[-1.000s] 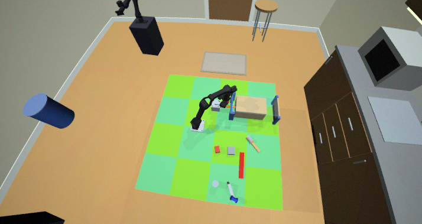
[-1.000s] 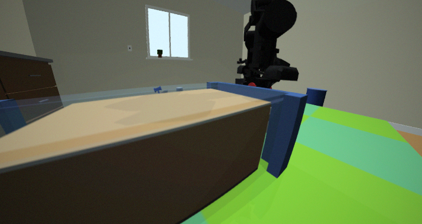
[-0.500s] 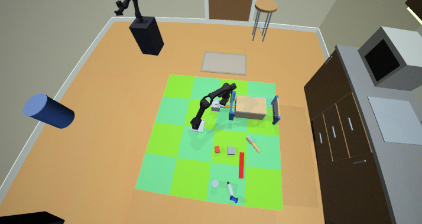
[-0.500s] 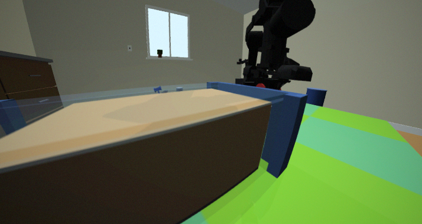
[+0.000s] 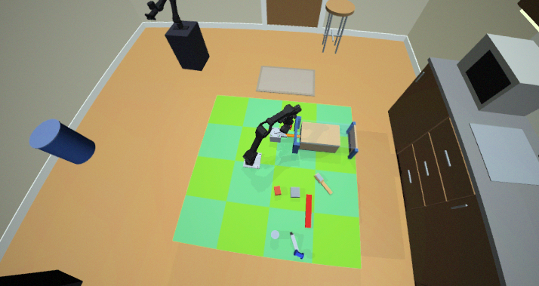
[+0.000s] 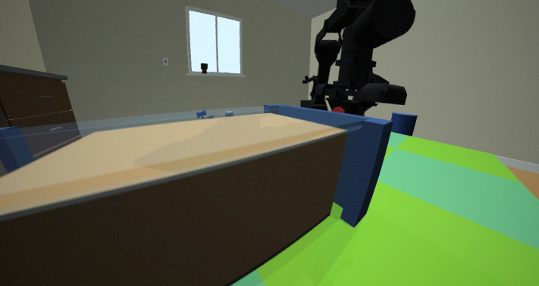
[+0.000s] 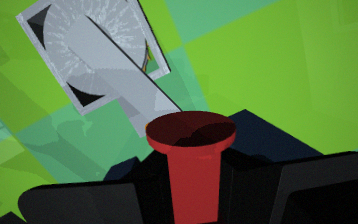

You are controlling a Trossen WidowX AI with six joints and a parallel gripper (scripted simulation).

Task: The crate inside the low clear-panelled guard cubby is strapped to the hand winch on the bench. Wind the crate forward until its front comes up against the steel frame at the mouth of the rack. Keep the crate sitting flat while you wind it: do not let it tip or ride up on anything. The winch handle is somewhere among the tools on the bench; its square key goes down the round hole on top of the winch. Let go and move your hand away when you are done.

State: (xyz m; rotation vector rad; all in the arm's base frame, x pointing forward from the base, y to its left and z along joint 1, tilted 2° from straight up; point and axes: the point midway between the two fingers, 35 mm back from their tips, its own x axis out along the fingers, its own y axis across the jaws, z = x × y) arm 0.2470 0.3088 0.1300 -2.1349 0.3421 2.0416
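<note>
My gripper tip is 4 cm past the red-knobbed crank handle, 1 cm to the left of it and 1 cm above it. Also, from my gripper tip: blue steel frame: 7 cm ahead, 3 cm to the right, 1 cm below; grey winch: 11 cm behind, 8 cm below, 5 cm to the right; red knob: 2 cm above.
</note>
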